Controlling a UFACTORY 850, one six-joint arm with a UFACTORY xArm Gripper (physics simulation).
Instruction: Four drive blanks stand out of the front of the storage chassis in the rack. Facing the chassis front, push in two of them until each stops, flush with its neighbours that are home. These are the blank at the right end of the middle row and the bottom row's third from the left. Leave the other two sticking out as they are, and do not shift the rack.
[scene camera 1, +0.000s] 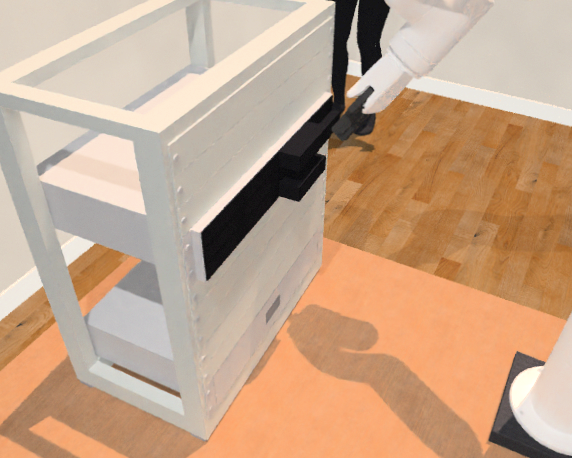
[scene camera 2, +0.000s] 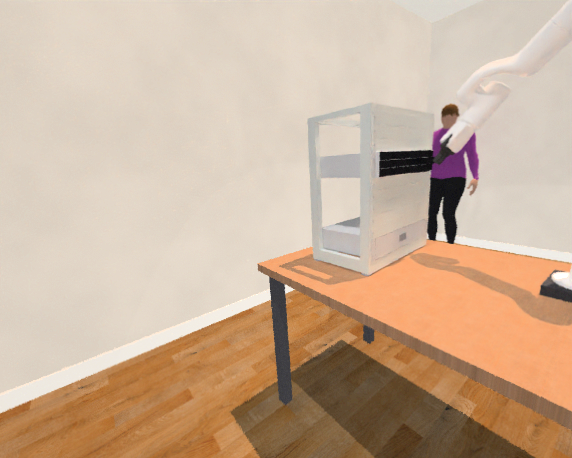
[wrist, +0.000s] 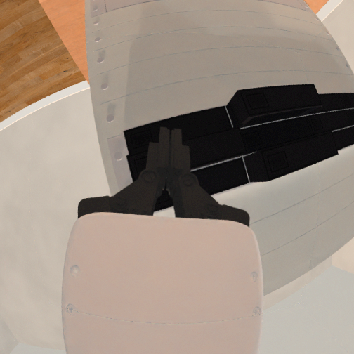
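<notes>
The storage chassis (scene camera 1: 198, 255) (scene camera 2: 377, 164) shows its black front in the rack (scene camera 1: 162, 215) (scene camera 2: 366, 205). The wrist view shows it upside down. The middle row's right-end blank (scene camera 1: 331, 120) (wrist: 212, 142) seems to stand out a little. The bottom row's third blank from the left (scene camera 1: 302, 187) (wrist: 287, 100) stands out clearly. The top row's third blank (scene camera 1: 300, 147) (wrist: 305, 157) also stands out. The fourth cannot be told apart. My gripper (scene camera 1: 340, 134) (scene camera 2: 437, 161) (wrist: 168, 140) is shut and empty, its tips at the front's right end, close to the right-end blank; contact is unclear.
The rack stands on an orange table (scene camera 1: 380, 300) (scene camera 2: 425, 300). The arm's dark base plate (scene camera 1: 505, 400) (scene camera 2: 550, 290) is to the right. A lower unit (scene camera 1: 130, 325) (scene camera 2: 342, 237) sits in the rack's bottom. A person (scene camera 2: 452, 165) stands behind the arm.
</notes>
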